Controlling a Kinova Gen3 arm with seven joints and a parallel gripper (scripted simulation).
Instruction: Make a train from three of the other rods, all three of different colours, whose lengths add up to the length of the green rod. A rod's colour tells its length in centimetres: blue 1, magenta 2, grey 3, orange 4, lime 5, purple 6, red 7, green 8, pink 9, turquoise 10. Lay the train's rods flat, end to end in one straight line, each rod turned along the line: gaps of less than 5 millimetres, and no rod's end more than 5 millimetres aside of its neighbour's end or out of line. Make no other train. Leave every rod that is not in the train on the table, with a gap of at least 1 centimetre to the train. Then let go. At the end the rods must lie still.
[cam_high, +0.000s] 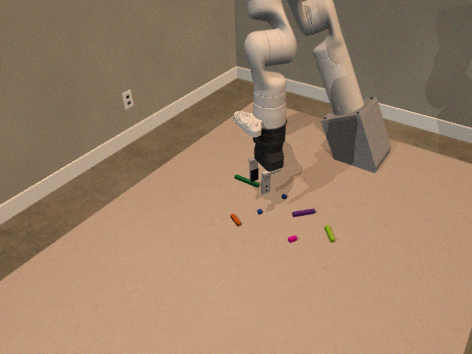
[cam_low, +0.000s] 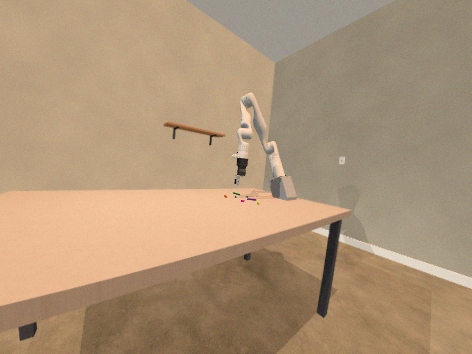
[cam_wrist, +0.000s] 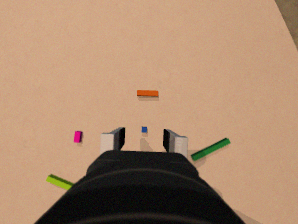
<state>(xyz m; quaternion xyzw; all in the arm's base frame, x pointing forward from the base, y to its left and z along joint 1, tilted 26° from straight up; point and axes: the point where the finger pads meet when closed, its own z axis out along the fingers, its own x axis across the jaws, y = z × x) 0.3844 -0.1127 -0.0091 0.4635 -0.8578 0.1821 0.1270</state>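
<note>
My gripper is now 12 cm to the right of the magenta rod, 10 cm above it and 5 cm short of it. From my hand the other things lie so: green rod (10 cm below, 10 cm behind, 9 cm to the right); then orange rod (10 cm below, 6 cm ahead, 4 cm to the right); then purple rod (10 cm to the left, 10 cm below, 5 cm behind).
</note>
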